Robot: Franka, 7 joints.
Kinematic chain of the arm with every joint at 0, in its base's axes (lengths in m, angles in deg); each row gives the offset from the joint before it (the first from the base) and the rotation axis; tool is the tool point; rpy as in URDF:
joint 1: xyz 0 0 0.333 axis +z
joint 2: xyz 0 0 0 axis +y
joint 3: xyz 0 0 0.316 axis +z
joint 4: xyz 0.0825 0 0 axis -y
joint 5: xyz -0.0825 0 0.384 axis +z
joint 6: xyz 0 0 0 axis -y
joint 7: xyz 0.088 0 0 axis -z
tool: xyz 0 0 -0.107 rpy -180 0 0
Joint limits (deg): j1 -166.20..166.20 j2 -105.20..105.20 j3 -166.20..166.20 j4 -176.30..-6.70 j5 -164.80..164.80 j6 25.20..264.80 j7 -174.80..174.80
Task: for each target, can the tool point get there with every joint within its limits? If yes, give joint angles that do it. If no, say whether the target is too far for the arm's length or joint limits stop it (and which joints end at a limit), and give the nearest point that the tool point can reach.
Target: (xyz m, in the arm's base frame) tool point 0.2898 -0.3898 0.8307
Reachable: yes | joints 19.96 45.35 -105.29 -85.30 -96.59 75.91 58.69
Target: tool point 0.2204 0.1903 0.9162
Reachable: yes | joints 123.67 59.33 -141.03 -90.19 130.79 189.59 85.00
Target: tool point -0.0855 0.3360 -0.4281
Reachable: no: joint limits stop it (at a limit: joint 2) | nearest point -0.0837 0.3288 -0.3578 | short by 0.071 m
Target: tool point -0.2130 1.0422 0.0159
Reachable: no: too far | nearest point -0.1646 0.8055 0.0879 | short by 0.252 m
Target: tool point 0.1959 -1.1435 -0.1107
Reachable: no: too far | nearest point 0.1353 -0.7898 0.0265 | short by 0.384 m
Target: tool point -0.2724 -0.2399 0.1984
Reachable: yes | joints -44.20 -3.83 -96.33 -157.15 -51.66 142.25 21.29
